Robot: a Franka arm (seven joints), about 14 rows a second.
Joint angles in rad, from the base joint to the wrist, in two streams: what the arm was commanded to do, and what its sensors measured. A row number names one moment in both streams.
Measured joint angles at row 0: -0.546 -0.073 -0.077 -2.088 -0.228 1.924 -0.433
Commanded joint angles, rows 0 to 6: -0.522 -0.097 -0.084 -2.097 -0.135 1.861 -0.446; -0.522 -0.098 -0.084 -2.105 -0.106 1.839 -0.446; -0.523 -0.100 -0.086 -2.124 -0.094 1.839 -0.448; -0.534 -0.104 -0.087 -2.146 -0.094 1.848 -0.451; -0.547 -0.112 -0.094 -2.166 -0.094 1.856 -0.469; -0.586 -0.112 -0.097 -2.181 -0.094 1.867 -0.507; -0.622 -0.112 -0.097 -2.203 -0.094 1.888 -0.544
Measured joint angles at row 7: -0.556 -0.076 -0.095 -2.144 -0.119 1.855 -0.468
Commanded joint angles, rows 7 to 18: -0.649 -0.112 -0.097 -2.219 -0.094 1.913 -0.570; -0.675 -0.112 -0.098 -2.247 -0.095 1.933 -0.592; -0.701 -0.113 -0.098 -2.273 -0.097 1.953 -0.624; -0.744 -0.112 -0.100 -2.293 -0.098 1.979 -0.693; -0.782 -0.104 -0.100 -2.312 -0.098 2.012 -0.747; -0.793 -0.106 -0.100 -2.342 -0.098 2.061 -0.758; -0.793 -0.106 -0.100 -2.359 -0.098 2.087 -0.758; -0.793 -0.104 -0.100 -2.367 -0.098 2.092 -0.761; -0.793 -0.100 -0.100 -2.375 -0.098 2.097 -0.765; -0.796 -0.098 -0.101 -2.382 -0.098 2.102 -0.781; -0.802 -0.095 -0.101 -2.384 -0.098 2.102 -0.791; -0.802 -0.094 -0.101 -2.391 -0.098 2.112 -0.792
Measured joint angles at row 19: -0.782 -0.076 -0.113 -2.358 -0.118 2.078 -0.759
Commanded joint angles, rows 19 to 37: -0.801 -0.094 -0.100 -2.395 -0.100 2.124 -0.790; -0.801 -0.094 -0.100 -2.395 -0.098 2.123 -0.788; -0.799 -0.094 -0.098 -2.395 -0.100 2.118 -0.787; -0.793 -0.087 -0.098 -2.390 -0.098 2.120 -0.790; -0.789 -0.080 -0.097 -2.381 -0.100 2.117 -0.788; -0.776 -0.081 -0.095 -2.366 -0.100 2.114 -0.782; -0.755 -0.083 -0.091 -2.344 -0.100 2.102 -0.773; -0.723 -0.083 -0.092 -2.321 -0.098 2.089 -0.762; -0.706 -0.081 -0.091 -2.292 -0.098 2.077 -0.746; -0.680 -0.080 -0.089 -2.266 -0.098 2.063 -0.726; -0.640 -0.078 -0.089 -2.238 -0.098 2.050 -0.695; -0.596 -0.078 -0.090 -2.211 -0.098 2.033 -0.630; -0.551 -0.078 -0.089 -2.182 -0.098 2.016 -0.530; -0.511 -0.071 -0.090 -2.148 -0.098 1.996 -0.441; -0.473 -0.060 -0.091 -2.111 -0.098 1.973 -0.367; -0.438 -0.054 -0.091 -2.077 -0.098 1.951 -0.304; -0.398 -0.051 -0.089 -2.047 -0.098 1.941 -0.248; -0.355 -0.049 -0.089 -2.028 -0.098 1.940 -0.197; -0.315 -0.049 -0.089 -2.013 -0.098 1.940 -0.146
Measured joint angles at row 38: -0.383 -0.071 -0.078 -2.070 -0.113 1.974 -0.230
